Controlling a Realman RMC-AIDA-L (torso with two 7-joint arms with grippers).
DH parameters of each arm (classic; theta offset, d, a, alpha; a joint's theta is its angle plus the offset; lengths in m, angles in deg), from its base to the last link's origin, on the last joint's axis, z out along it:
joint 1: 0 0.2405 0 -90
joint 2: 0 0 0 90
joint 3: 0 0.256 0 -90
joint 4: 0 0 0 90
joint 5: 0 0.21 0 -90
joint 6: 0 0 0 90
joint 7: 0 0.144 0 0
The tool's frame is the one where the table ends.
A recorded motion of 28 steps. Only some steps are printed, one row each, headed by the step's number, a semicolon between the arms.
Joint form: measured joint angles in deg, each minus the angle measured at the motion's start. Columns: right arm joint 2, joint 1, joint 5, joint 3, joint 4, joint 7, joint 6; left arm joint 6, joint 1, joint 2, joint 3, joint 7, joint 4, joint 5.
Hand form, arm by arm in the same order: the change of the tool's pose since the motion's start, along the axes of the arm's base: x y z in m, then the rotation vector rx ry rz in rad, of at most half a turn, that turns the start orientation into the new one. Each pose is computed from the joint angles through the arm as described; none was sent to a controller.
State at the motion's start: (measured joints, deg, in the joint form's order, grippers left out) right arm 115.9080 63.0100 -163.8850 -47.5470 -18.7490 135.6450 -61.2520; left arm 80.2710 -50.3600 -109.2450 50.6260 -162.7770 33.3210 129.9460
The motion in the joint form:
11: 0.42 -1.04 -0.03 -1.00 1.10 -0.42 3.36; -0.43 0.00 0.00 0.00 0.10 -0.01 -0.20
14: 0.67 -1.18 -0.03 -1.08 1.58 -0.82 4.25; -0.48 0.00 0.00 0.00 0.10 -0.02 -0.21
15: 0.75 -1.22 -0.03 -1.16 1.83 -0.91 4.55; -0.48 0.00 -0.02 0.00 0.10 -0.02 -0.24
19: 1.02 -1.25 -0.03 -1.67 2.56 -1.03 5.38; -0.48 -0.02 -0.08 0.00 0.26 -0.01 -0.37
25: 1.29 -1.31 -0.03 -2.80 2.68 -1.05 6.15; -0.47 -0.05 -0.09 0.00 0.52 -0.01 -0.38
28: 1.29 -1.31 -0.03 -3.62 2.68 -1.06 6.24; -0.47 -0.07 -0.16 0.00 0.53 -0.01 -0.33
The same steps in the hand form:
11: 0.0105 -0.0020 -0.0049 0.0206 -0.0185 0.0093; 0.0002 0.0011 0.0002 0.0080 -0.0012 -0.0013
14: 0.0122 -0.0033 -0.0079 0.0205 -0.0207 0.0148; 0.0001 0.0012 0.0002 0.0088 -0.0011 -0.0012
15: 0.0130 -0.0040 -0.0091 0.0194 -0.0220 0.0156; 0.0003 0.0012 0.0001 0.0086 -0.0019 -0.0012
19: 0.0149 -0.0062 -0.0131 0.0138 -0.0287 0.0190; 0.0009 0.0012 -0.0003 0.0085 -0.0041 -0.0045
25: 0.0157 -0.0067 -0.0152 0.0115 -0.0433 0.0322; 0.0012 0.0012 -0.0004 0.0083 -0.0033 -0.0095
28: 0.0162 -0.0067 -0.0152 0.0067 -0.0546 0.0398; 0.0014 0.0011 -0.0010 0.0071 -0.0032 -0.0099

